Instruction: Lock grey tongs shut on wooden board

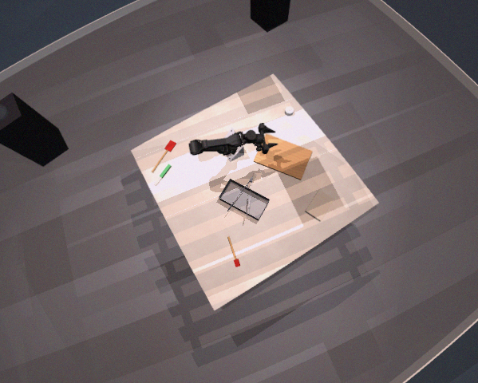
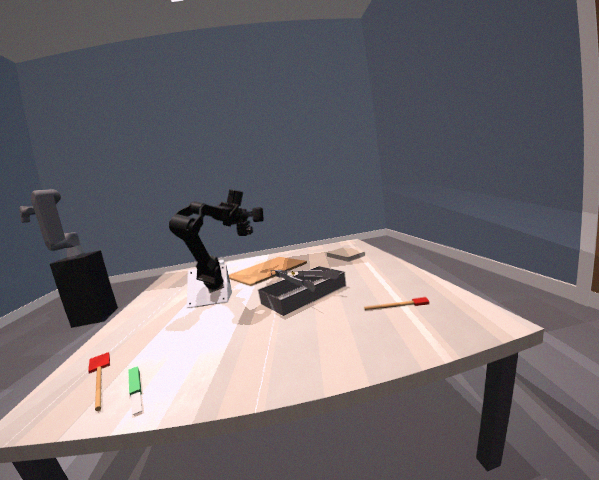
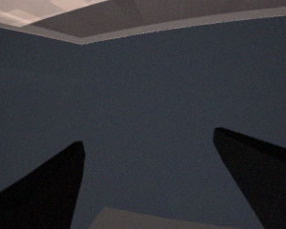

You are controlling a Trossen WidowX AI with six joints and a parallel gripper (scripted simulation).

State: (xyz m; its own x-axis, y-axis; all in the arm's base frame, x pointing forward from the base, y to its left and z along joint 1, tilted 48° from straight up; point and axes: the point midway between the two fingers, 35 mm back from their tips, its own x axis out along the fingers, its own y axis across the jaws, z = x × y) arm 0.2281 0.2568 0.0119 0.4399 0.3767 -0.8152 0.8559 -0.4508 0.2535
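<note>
Now: gripper tip 350 mm to the left of the roasting tin, 260 mm above it and 120 mm short of it. Also, from my gripper tip: flat white slab 460 mm ahead, 280 mm below, 30 mm to the left; then wooden board 290 mm below, 60 mm to the left, 30 mm ahead; then white disc 340 mm to the left, 280 mm below, 230 mm behind.
</note>
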